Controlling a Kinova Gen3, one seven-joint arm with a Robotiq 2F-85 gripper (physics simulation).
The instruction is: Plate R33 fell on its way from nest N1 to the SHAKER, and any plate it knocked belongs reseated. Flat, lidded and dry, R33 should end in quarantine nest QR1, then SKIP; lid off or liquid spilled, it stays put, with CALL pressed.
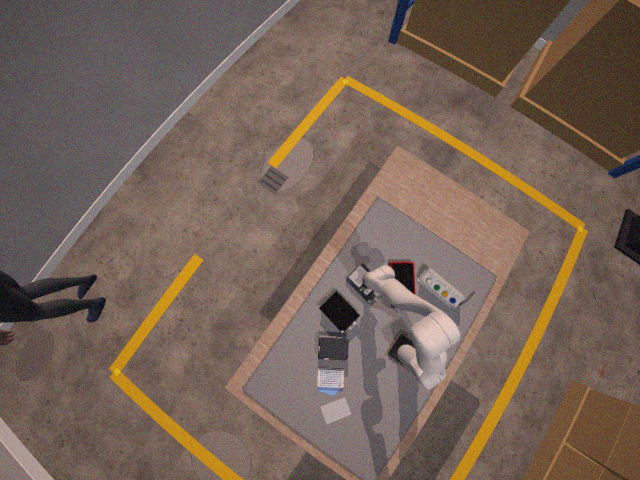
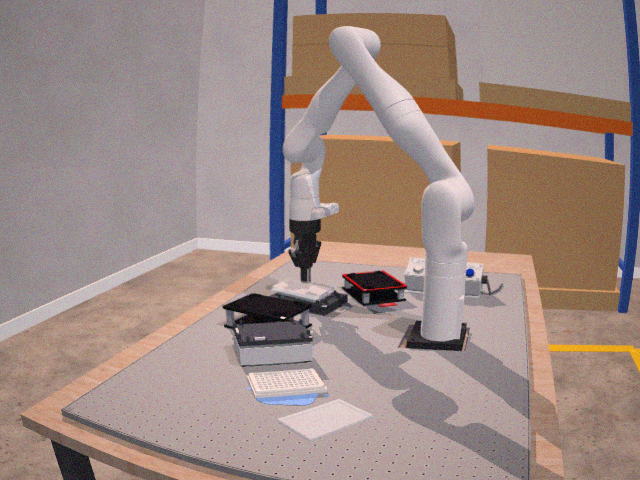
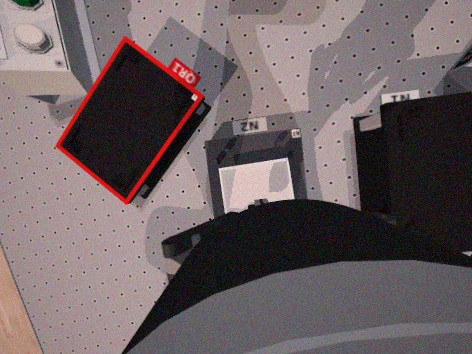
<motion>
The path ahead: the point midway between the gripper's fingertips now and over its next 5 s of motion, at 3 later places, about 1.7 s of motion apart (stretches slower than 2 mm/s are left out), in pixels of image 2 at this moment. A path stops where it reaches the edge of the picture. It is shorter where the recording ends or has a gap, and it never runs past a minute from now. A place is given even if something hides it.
My gripper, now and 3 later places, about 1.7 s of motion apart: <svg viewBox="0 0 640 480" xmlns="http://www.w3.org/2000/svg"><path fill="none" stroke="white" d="M305 282L305 287L260 278L261 296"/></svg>
</motion>
